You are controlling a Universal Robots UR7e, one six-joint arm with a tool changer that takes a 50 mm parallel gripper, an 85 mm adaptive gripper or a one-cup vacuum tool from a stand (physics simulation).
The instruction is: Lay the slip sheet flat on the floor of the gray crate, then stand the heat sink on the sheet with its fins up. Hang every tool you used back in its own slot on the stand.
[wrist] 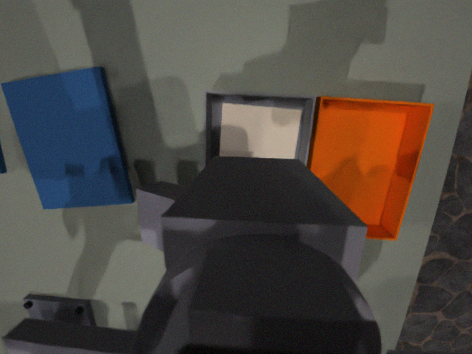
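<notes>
The gray crate (pixel 211 127) stands at the upper middle of the wrist view, and its near part is hidden behind my tool. The pale slip sheet (pixel 272 131) lies inside it and looks flat on its floor, with shadows across it. The dark body of my tool (pixel 265 192) fills the lower middle of the view. Its tips are hidden, so I cannot tell whether it is open or shut or whether it holds anything. The heat sink does not show in this view.
An orange bin (pixel 362 160) stands directly right of the gray crate. A blue slab-like object (pixel 70 142) lies at the left. A dark bracket with two holes (pixel 54 309) is at the lower left. The table edge runs down the right side, with stone floor beyond.
</notes>
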